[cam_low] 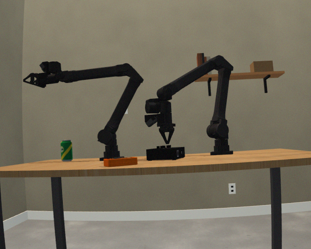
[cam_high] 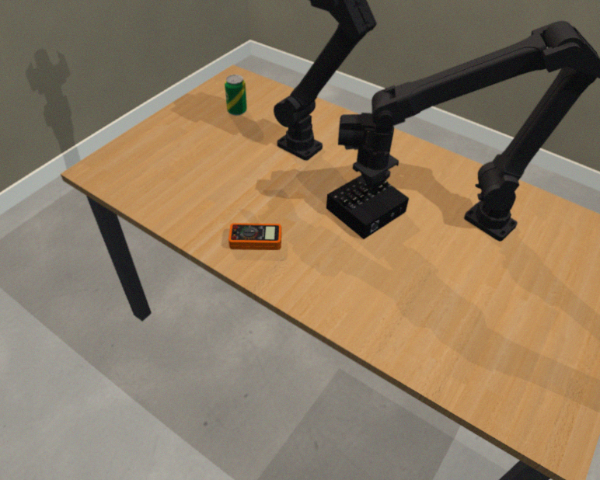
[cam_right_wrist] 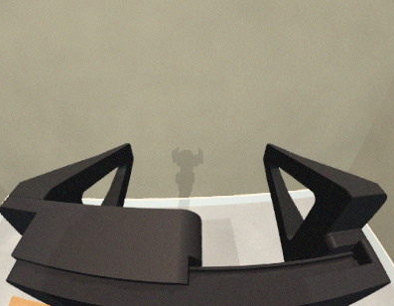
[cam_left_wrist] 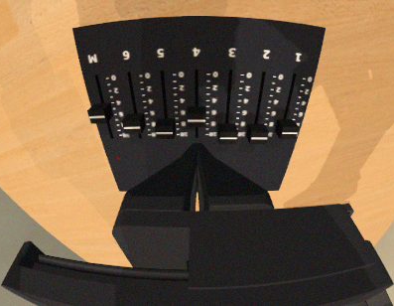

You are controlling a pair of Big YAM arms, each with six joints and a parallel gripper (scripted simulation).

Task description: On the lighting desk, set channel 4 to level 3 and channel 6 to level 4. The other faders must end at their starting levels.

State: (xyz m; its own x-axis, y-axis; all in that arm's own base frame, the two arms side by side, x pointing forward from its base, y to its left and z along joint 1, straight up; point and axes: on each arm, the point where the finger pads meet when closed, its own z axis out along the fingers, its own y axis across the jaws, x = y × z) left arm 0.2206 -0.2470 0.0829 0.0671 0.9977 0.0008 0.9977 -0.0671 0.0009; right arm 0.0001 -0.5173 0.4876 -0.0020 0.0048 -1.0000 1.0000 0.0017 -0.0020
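Now: left hand 20 mm to the left of the channel 4 fader cap, 20 mm above it and 10 mm past it. From my left hand the other things lie so: M fader cap (60 mm ahead, 40 mm to the right, 20 mm below); channel 5 fader cap (20 mm to the right, 20 mm below, 20 mm ahead); channel 6 fader cap (40 mm ahead, 30 mm to the right, 20 mm below).
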